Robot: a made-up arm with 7 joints.
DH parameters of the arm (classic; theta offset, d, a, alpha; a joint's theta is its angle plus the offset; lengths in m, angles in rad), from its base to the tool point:
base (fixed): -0.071 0 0 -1.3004
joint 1: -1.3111 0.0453 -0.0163 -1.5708
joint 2: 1.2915 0 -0.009 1.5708
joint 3: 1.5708 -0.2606 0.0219 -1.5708
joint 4: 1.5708 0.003 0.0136 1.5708
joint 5: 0 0.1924 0.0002 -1.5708
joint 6: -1.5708 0 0.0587 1.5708
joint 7: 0 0.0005 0 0
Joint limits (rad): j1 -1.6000..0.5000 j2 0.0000..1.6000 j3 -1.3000..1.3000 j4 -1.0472..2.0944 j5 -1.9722..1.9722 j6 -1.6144..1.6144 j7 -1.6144..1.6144
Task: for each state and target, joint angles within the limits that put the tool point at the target. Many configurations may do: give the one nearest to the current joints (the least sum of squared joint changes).
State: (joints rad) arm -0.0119 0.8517 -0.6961 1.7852 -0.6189 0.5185 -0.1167
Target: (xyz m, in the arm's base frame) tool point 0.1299 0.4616 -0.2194
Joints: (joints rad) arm -0.7643 0.9484 -0.8411 1.9096 -0.5731 0.6611 -0.1167
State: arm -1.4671 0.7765 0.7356 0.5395 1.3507 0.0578 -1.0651
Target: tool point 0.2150 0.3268 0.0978
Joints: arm -1.1517 0.6105 1.0688 -0.2041 1.3702 0.1048 -1.0651
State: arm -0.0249 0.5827 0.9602 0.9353 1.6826 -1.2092 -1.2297
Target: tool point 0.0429 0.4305 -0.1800
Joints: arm 0.1625 0.7951 1.1433 0.5099 1.5482 -1.3866 -1.2297
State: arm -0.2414 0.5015 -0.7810 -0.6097 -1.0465 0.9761 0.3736
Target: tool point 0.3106 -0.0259 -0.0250
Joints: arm -0.9853 0.5404 -0.3555 -0.4842 -0.9784 0.8446 0.3736
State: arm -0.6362 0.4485 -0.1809 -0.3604 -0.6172 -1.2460 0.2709
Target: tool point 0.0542 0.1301 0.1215
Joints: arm -1.2062 1.1392 0.4506 -0.9605 -0.7077 -1.2010 0.2709
